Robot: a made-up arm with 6 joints.
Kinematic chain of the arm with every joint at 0, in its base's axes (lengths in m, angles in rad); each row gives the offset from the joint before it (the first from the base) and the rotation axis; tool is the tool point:
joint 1: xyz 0 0 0.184 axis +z
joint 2: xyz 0 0 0 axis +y
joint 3: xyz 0 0 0.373 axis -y
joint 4: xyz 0 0 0 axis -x
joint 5: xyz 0.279 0 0 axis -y
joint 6: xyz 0 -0.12 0 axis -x
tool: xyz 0 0 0
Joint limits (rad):
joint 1: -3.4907..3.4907
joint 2: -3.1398..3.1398
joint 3: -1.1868..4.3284
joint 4: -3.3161..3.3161
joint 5: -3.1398..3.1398
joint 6: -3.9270..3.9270
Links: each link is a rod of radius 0.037 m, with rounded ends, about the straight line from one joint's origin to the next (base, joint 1, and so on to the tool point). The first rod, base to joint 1, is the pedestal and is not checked.
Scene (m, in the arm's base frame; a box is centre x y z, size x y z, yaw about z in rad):
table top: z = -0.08
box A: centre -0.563 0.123 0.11 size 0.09 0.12 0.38 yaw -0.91
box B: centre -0.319 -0.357 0 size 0.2 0.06 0.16 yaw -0.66
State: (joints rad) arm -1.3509 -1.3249 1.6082 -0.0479 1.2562 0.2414
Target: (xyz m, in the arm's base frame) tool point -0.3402 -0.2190 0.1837
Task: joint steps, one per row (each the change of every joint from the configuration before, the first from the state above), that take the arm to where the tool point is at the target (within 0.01 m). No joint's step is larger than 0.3 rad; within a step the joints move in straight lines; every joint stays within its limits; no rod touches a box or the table.
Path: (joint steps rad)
1: 0.2512 0.1983 0.0917 0.0441 0.0668 0.0182
2: 0.2512 0.1983 0.0916 0.0442 0.0669 0.0183
3: 0.2512 0.1983 0.0917 0.0441 0.0668 0.0182
4: 0.2513 0.1983 0.0916 0.0442 0.0668 0.0182
5: 0.1285 -0.0560 0.2644 0.0569 -0.0534 -0.0146
6: 0.1286 -0.0560 0.2644 0.0568 -0.0535 -0.0146
7: 0.1286 -0.0560 0.2644 0.0569 -0.0535 -0.0145
8: 0.1286 -0.0560 0.2644 0.0569 -0.0534 -0.0146
9: 0.1286 -0.0560 0.2644 0.0568 -0.0535 -0.0146

